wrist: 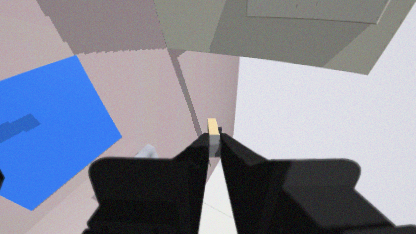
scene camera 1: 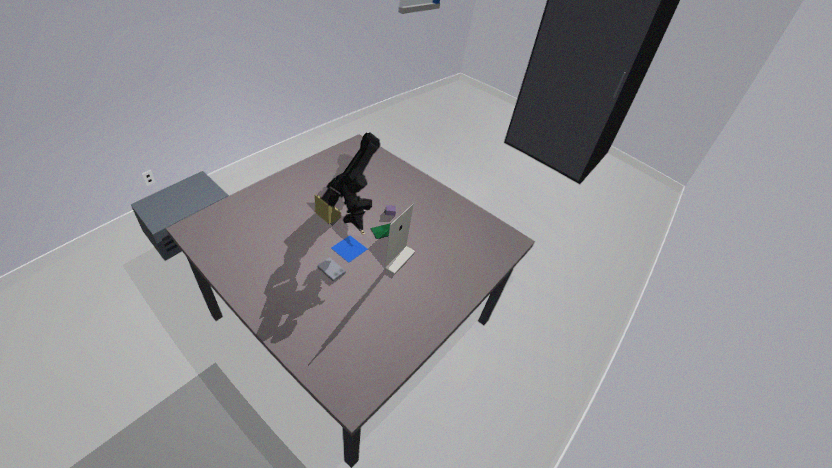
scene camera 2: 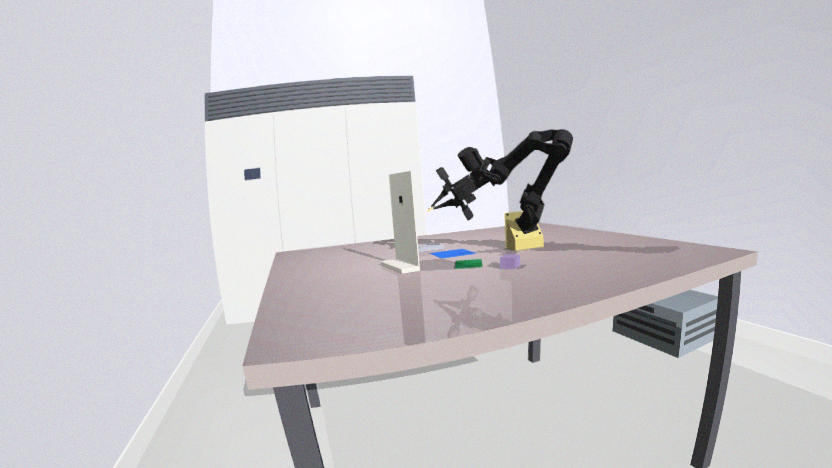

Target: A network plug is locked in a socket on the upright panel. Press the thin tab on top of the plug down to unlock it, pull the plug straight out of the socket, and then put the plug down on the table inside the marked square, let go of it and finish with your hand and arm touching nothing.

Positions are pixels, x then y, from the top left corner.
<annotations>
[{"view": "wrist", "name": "my gripper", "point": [214, 138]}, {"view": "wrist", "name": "upright panel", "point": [353, 43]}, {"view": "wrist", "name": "blue marked square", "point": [61, 125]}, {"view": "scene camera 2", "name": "my gripper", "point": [432, 207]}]
</annotations>
